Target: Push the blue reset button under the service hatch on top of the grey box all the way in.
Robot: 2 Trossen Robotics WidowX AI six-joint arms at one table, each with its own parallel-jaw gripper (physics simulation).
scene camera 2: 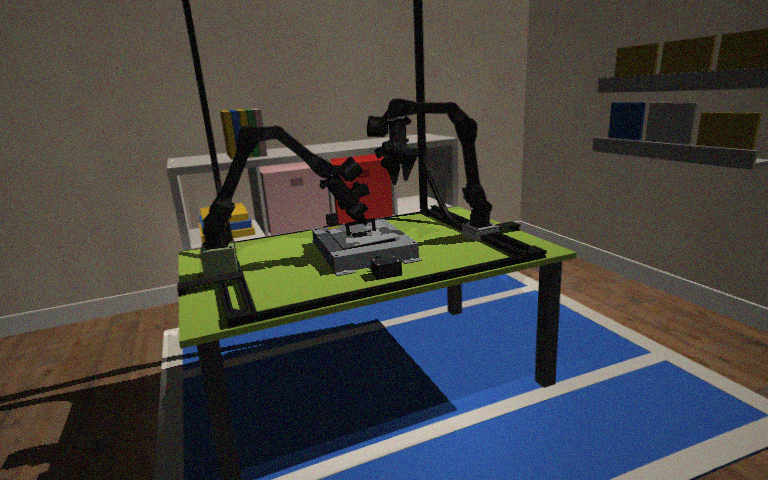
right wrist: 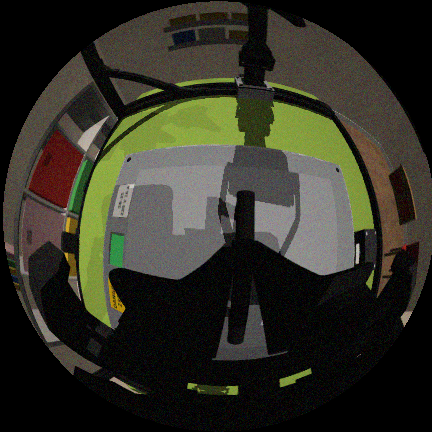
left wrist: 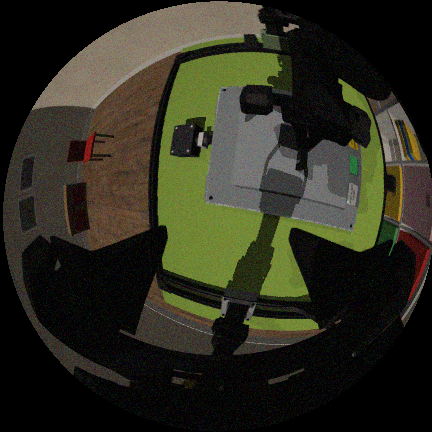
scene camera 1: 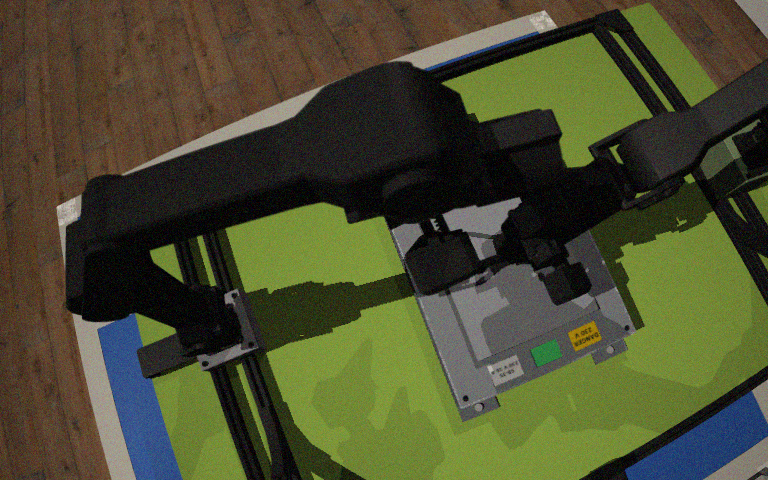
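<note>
The grey box (scene camera 1: 438,328) (scene camera 2: 368,259) (left wrist: 220,175) (right wrist: 200,154) stands on the green table. Its hatch (scene camera 1: 515,283) (left wrist: 250,170) (right wrist: 200,200) lies flat or nearly flat over the top. The blue reset button does not show; the hatch covers that area. My right gripper (scene camera 1: 498,259) (scene camera 2: 359,218) (right wrist: 241,245) is shut on the hatch's dark bar handle (scene camera 2: 373,225) (right wrist: 245,210), low over the hatch. My left gripper (scene camera 2: 400,176) (left wrist: 230,233) is open and empty, raised well above the box's side; in scene camera 1 its arm hides most of it.
A small black block (scene camera 2: 386,267) (left wrist: 185,140) (right wrist: 369,242) stands beside the box. Yellow (scene camera 1: 583,336), green (scene camera 1: 545,353) and white (scene camera 1: 505,370) labels lie along one box edge. Black rails (scene camera 2: 362,294) frame the table. The left forearm (scene camera 1: 339,147) reaches over the table near the right arm.
</note>
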